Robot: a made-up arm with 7 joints.
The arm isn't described. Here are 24 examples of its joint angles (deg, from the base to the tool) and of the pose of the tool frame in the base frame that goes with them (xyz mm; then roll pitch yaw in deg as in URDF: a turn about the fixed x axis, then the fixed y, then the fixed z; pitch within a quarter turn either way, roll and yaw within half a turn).
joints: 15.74 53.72 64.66 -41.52 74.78 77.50 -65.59
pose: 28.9 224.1 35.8 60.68 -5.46 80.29
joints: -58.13 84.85 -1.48 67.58 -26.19 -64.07 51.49
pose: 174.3 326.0 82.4 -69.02 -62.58 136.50
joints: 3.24 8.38 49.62 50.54 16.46 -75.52 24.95
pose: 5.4 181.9 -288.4 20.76 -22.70 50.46
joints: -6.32 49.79 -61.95 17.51 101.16 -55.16 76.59
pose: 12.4 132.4 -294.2 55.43 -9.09 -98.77
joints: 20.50 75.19 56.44 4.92 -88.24 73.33 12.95
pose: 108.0 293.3 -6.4 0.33 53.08 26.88
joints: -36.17 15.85 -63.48 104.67 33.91 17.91 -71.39
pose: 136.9 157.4 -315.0 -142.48 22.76 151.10
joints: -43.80 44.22 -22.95 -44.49 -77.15 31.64 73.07
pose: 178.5 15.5 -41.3 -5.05 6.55 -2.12
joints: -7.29 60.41 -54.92 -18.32 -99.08 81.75 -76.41
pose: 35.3 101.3 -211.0 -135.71 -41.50 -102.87
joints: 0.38 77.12 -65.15 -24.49 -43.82 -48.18 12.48
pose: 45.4 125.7 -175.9 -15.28 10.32 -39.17
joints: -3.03 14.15 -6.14 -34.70 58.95 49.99 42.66
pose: 142.0 80.6 -155.1 54.61 -37.68 55.27
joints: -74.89 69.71 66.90 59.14 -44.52 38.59 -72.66
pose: 186.0 348.7 59.5 -14.39 -69.33 -36.62
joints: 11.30 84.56 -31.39 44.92 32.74 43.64 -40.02
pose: 45.7 370.8 -105.4 170.39 3.74 113.02
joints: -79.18 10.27 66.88 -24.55 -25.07 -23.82 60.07
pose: 175.3 175.1 39.3 -115.54 19.87 98.92
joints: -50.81 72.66 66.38 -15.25 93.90 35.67 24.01
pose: 27.5 241.4 141.4 -23.04 -37.07 -163.71
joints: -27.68 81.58 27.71 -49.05 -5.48 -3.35 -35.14
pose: 122.8 104.8 83.7 110.09 2.19 -53.59
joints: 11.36 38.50 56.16 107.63 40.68 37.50 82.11
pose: -175.3 225.9 -239.3 153.31 -28.40 106.20
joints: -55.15 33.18 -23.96 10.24 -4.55 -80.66 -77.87
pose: 257.1 34.7 -51.9 98.92 26.97 -109.26
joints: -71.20 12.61 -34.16 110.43 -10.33 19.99 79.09
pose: 283.0 93.0 -218.2 80.33 -24.67 67.90
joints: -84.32 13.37 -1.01 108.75 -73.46 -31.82 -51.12
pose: 337.8 64.0 -140.9 -40.39 -18.33 -6.27
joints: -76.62 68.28 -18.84 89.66 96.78 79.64 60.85
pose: 204.3 315.1 27.2 -115.50 -60.18 -20.25
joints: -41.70 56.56 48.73 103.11 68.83 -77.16 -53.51
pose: 168.4 282.2 -167.6 30.99 38.85 -52.62
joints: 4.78 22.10 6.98 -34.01 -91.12 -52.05 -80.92
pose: 112.2 139.2 -134.5 84.42 -71.61 -124.94
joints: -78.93 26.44 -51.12 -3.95 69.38 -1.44 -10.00
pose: 255.4 -92.2 -10.8 136.62 -9.89 -66.61
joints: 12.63 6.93 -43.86 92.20 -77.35 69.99 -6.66
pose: -178.1 54.3 -296.7 157.48 3.06 -142.87
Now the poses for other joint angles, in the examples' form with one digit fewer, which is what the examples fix.
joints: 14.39 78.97 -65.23 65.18 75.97 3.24 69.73
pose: -56 375 -134 128.4 73.9 -39.4
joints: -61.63 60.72 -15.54 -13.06 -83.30 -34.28 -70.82
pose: 241 107 70 66.2 -21.4 -126.6
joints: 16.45 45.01 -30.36 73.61 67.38 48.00 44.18
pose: -98 293 -236 -169.1 23.2 38.3
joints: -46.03 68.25 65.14 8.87 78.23 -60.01 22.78
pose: 124 277 105 168.7 -46.5 -45.9
